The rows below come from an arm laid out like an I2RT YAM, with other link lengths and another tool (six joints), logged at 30 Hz.
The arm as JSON. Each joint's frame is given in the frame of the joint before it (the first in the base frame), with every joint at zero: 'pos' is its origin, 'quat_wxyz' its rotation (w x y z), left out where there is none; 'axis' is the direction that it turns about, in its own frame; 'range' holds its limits. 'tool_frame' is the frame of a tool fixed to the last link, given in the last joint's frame.
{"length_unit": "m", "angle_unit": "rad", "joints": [
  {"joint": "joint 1", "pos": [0.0, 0.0, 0.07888], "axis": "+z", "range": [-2.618, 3.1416]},
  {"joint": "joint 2", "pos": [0.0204, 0.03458, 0.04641], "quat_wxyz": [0.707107, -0.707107, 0.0, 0.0], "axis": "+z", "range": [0.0, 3.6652]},
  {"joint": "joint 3", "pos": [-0.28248, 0.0, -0.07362], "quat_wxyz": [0.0, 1.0, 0.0, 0.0], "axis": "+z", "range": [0.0, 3.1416]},
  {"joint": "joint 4", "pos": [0.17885, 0.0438, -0.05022], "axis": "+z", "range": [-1.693, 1.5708]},
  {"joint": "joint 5", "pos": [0.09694, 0.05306, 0.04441], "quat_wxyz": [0.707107, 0.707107, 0.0, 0.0], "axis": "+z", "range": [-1.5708, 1.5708]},
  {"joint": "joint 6", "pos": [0.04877, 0.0, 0.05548], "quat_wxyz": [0.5, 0.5, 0.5, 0.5], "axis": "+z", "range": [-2.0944, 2.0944]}
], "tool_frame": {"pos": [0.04, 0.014, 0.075], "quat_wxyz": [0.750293, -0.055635, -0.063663, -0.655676]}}
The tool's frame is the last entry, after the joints.
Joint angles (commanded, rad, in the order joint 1, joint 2, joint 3, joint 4, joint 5, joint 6), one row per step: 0.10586, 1.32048, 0.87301, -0.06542, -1.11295, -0.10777; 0.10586, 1.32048, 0.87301, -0.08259, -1.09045, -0.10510; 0.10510, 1.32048, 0.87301, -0.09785, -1.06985, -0.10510; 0.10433, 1.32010, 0.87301, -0.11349, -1.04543, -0.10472; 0.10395, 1.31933, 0.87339, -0.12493, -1.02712, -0.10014; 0.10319, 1.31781, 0.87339, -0.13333, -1.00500, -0.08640; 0.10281, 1.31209, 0.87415, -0.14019, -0.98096, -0.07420; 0.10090, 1.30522, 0.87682, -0.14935, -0.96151, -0.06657; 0.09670, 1.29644, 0.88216, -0.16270, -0.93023, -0.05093; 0.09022, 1.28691, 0.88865, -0.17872, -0.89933, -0.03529; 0.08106, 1.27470, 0.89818, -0.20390, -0.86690, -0.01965; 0.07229, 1.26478, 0.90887, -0.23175, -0.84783, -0.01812; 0.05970, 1.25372, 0.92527, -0.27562, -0.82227, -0.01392; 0.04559, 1.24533, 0.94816, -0.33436, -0.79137, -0.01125; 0.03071, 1.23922, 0.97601, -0.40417, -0.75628, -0.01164; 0.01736, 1.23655, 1.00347, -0.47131, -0.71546, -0.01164; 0.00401, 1.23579, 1.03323, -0.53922, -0.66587, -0.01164; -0.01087, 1.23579, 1.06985, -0.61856, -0.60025, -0.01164; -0.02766, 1.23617, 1.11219, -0.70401, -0.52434, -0.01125
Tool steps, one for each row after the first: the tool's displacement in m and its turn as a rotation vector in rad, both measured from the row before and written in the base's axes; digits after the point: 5 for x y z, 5 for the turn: 0.00013, -0.00207, -0.00383, -0.01217, 0.01837, -0.02011; 0.00020, -0.00216, -0.00336, -0.01210, 0.01406, -0.01845; 0.00032, -0.00256, -0.00351, -0.01423, 0.01418, -0.02165; 0.00005, -0.00190, -0.00245, -0.00928, 0.01334, -0.01709; 0.00026, -0.00235, -0.00234, -0.00783, 0.01785, -0.02326; 0.00018, -0.00248, -0.00073, -0.00860, 0.00977, -0.02416; -0.00009, -0.00254, 0.00022, -0.00758, 0.00517, -0.02055; 0.00032, -0.00439, 0.00026, -0.01054, 0.01093, -0.03540; 0.00006, -0.00509, 0.00048, -0.00998, 0.01151, -0.03758; -0.00087, -0.00615, 0.00072, -0.01072, 0.01466, -0.04174; -0.00145, -0.00473, 0.00099, -0.01029, 0.00763, -0.02523; -0.00254, -0.00658, 0.00032, -0.01327, 0.01869, -0.03533; -0.00329, -0.00762, -0.00066, -0.01792, 0.02848, -0.04037; -0.00416, -0.00833, -0.00127, -0.02279, 0.03473, -0.04266; -0.00402, -0.00853, -0.00188, -0.02674, 0.03637, -0.04494; -0.00409, -0.00957, -0.00174, -0.03321, 0.03703, -0.05053; -0.00537, -0.01195, -0.00145, -0.04522, 0.04286, -0.06230; -0.00673, -0.01370, -0.00025, -0.05371, 0.04472, -0.06957
